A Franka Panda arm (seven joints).
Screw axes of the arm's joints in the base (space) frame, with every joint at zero. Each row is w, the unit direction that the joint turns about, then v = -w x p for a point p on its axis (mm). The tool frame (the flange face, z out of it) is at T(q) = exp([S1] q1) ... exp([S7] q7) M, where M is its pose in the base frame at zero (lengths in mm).
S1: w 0 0 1 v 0 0 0
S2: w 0 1 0 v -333 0 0
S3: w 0 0 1 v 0 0 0
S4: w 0 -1 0 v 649 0 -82.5
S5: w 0 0 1 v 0 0 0
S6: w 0 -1 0 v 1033 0 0
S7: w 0 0 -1 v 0 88 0
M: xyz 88 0 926 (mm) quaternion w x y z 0 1 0 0
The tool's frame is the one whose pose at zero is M.
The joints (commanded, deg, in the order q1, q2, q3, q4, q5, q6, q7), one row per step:
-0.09, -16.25, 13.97, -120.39, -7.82, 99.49, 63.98
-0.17, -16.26, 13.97, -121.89, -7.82, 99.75, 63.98
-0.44, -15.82, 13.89, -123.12, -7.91, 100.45, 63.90
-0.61, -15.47, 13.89, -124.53, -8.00, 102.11, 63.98
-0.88, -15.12, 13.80, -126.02, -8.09, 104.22, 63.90
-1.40, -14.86, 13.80, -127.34, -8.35, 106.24, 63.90
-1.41, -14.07, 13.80, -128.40, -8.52, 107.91, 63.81
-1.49, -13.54, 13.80, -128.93, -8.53, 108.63, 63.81
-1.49, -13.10, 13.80, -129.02, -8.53, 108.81, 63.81
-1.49, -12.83, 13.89, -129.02, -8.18, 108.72, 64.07
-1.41, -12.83, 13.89, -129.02, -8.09, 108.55, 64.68
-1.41, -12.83, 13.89, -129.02, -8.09, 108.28, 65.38
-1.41, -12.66, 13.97, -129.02, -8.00, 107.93, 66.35
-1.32, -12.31, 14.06, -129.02, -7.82, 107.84, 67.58
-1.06, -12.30, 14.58, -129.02, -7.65, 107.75, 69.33
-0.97, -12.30, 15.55, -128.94, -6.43, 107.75, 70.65
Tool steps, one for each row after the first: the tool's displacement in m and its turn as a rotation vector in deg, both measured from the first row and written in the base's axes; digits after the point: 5 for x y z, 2 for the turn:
-0.00268, -0.00205, -0.01184, -0.28, 1.20, -0.13
-0.00227, -0.00580, -0.02431, -0.43, 2.17, -0.32
-0.00144, -0.00757, -0.03635, -0.39, 2.29, -0.30
-0.00003, -0.01064, -0.04840, -0.21, 2.10, -0.23
0.00142, -0.01506, -0.05844, -0.20, 1.69, -0.35
0.00306, -0.01534, -0.07099, -0.11, 1.93, 0.06
0.00389, -0.01607, -0.07849, -0.03, 2.29, 0.09
0.00480, -0.01606, -0.08246, 0.01, 2.65, 0.12
0.00490, -0.01499, -0.08483, 0.27, 3.01, -0.21
0.00441, -0.01437, -0.08506, 0.26, 3.05, -0.79
0.00389, -0.01458, -0.08539, 0.14, 3.16, -1.53
0.00338, -0.01410, -0.08721, 0.04, 3.47, -2.50
0.00350, -0.01252, -0.09015, 0.05, 3.67, -3.61
0.00197, -0.00608, -0.09059, -0.09, 3.43, -4.64
-0.00013, 0.00410, -0.09064, 0.66, 3.34, -5.42

